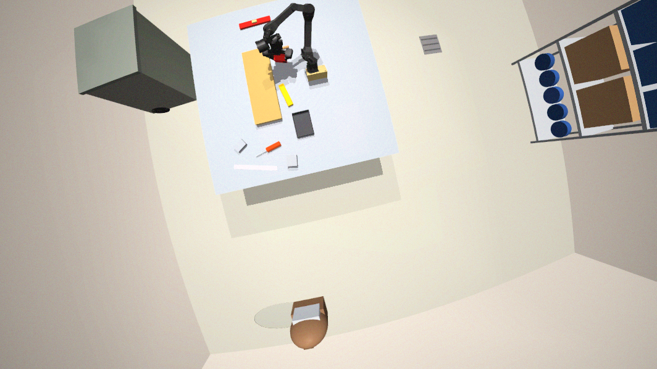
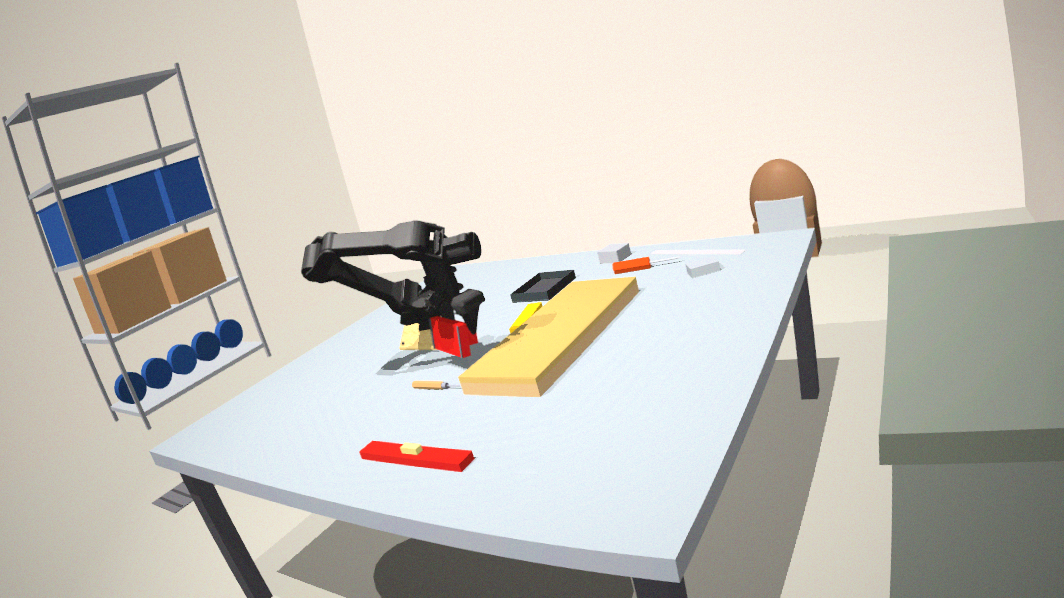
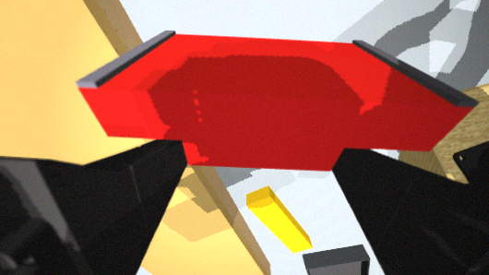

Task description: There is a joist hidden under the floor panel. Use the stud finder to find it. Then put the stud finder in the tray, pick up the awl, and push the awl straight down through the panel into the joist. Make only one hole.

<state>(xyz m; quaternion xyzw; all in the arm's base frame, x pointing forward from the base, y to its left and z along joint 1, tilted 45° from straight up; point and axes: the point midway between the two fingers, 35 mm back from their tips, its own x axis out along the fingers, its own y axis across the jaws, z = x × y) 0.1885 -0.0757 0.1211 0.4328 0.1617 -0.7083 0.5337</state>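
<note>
My gripper tip is now 20 mm past the red stud finder. From my gripper tip the other things lie so: awl (130 mm to the right, 70 mm below, 10 mm behind); then yellow block (210 mm to the left, 70 mm below, 40 mm ahead); then red level (390 mm to the right, 100 mm ahead, 60 mm below).
</note>
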